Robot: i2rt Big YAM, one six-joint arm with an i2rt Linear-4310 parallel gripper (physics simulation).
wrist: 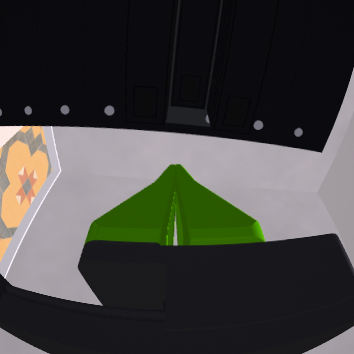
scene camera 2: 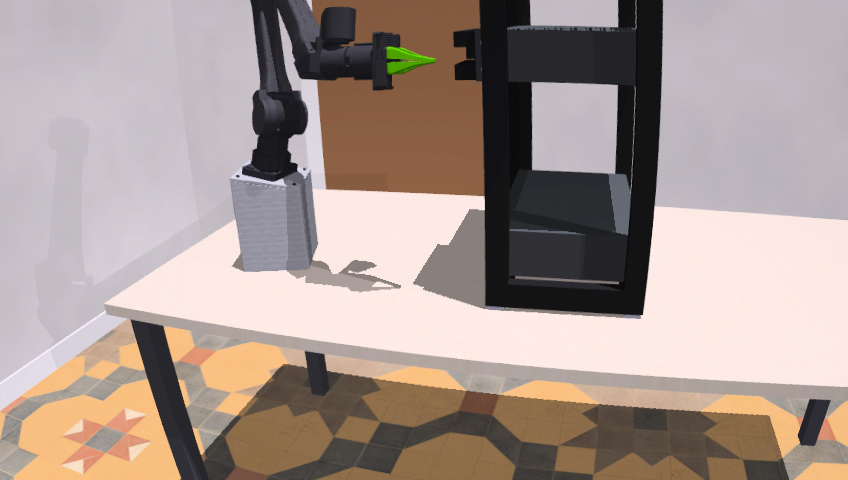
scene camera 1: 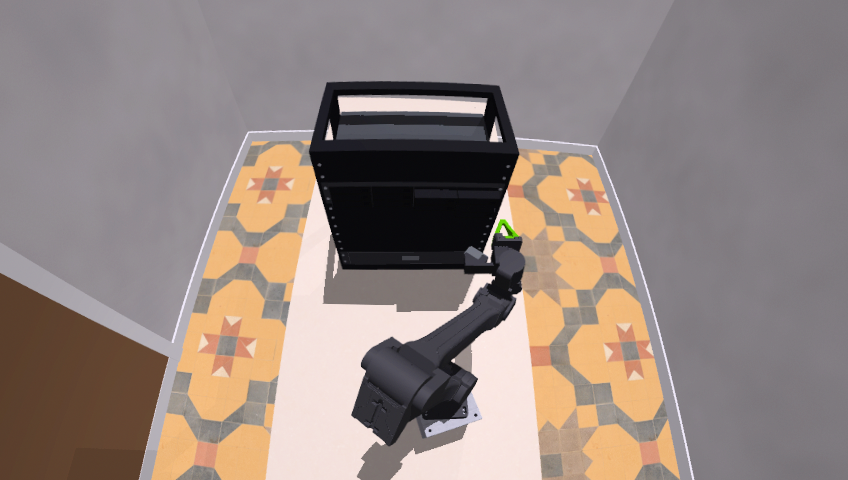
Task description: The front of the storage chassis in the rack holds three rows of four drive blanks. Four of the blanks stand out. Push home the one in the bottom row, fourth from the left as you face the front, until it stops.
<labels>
black rack: wrist; scene camera 2 550, 224; scene camera 1
same spot on black rack: point(wrist: 274, 79) = point(scene camera 1: 487, 176)
</labels>
